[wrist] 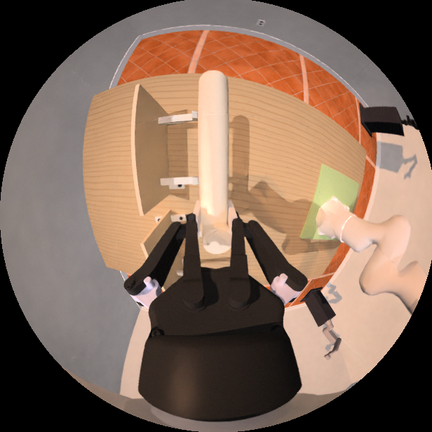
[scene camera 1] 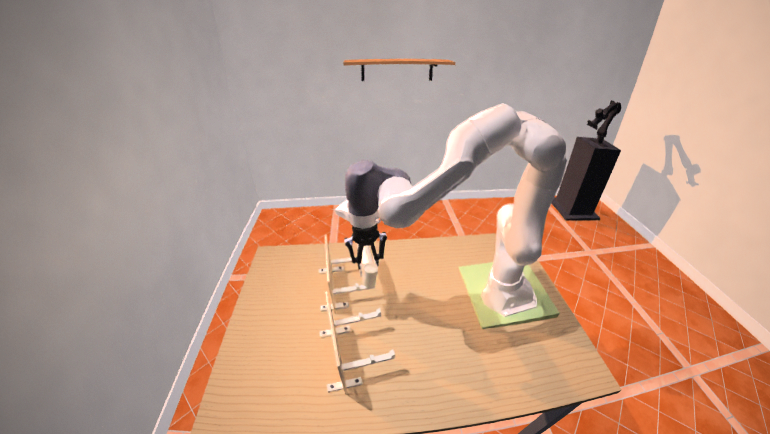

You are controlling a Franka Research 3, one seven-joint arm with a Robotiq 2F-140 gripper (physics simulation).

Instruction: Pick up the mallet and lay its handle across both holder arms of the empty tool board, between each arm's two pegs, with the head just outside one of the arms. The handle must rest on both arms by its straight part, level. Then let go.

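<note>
The pale, long, cylindrical mallet [scene camera 1: 369, 276] [wrist: 213, 150] is held roughly horizontal over the outer parts of the far board's arms, apparently raised off them. Its head is hard to tell from its handle; a rounded end shows by the fingers. My gripper [scene camera 1: 368, 263] [wrist: 213, 207] is shut on the mallet near that end, pointing down. The empty tool board [scene camera 1: 335, 345] [wrist: 156, 235] stands nearer the scene camera. Its two white arms, one farther back [scene camera 1: 357, 318] and one nearer [scene camera 1: 369, 360], stick out to the right, each with two pegs. Gripper parts partly hide this board in the wrist view.
The far tool board [scene camera 1: 328, 261] [wrist: 150, 160] stands in line behind the empty one, with white arms [scene camera 1: 347, 290] [wrist: 178, 119] sticking out under the mallet. The robot's base stands on a green plate [scene camera 1: 471, 280] [wrist: 327, 175] at the right of the wooden table [scene camera 1: 269, 323] [wrist: 110, 200].
</note>
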